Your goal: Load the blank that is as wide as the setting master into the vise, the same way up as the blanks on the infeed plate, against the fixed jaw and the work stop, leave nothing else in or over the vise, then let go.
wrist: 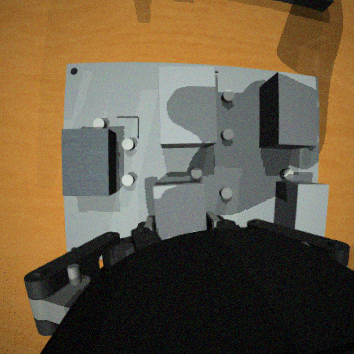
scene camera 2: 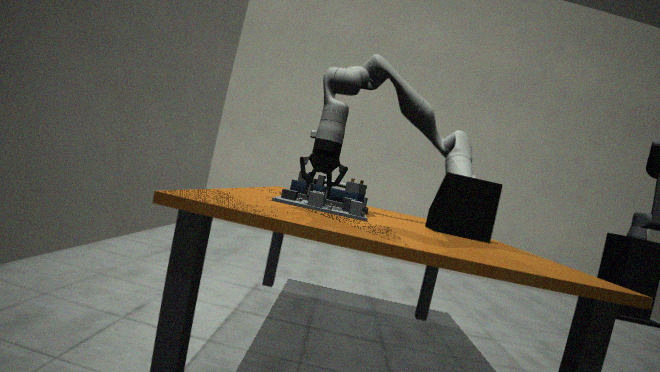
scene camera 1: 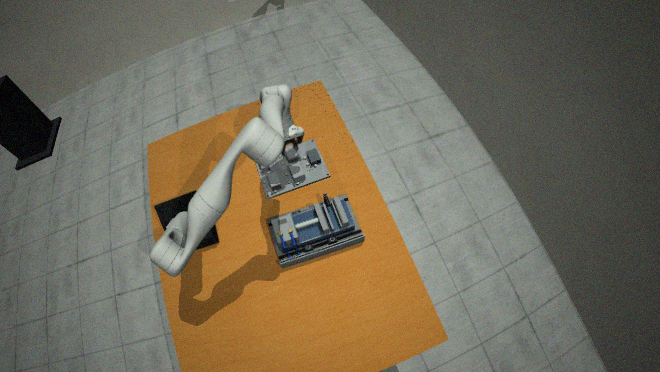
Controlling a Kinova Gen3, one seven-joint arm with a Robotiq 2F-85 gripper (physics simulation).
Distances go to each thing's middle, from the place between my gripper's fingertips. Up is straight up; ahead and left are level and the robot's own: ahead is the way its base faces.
My hand is 5 cm to the left of the grey infeed plate (scene camera 1: 313, 174), 2 cm above it and 1 cm past it.
